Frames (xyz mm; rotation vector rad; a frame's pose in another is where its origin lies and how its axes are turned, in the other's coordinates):
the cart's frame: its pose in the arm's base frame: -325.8 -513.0 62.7 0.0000 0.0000 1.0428
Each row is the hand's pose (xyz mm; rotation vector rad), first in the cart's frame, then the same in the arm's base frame.
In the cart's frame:
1: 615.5 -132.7 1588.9 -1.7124 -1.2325 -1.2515
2: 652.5 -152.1 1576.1 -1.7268 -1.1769 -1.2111
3: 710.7 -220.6 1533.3 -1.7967 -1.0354 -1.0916
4: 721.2 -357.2 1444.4 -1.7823 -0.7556 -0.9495
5: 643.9 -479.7 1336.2 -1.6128 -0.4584 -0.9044
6: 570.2 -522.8 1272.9 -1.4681 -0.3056 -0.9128
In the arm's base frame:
1: 98.9 -48.2 1651.6 -0.7972 -1.7590 -0.5923
2: 134.3 -26.0 1638.8 -0.8377 -1.7291 -0.5452
3: 222.8 -10.2 1596.0 -0.9697 -1.6680 -0.4227
4: 346.1 -70.0 1507.1 -1.1059 -1.4596 -0.2334
5: 413.0 -198.5 1398.9 -1.1170 -1.1463 -0.1043
6: 413.1 -283.8 1335.6 -1.0721 -0.9529 -0.0625

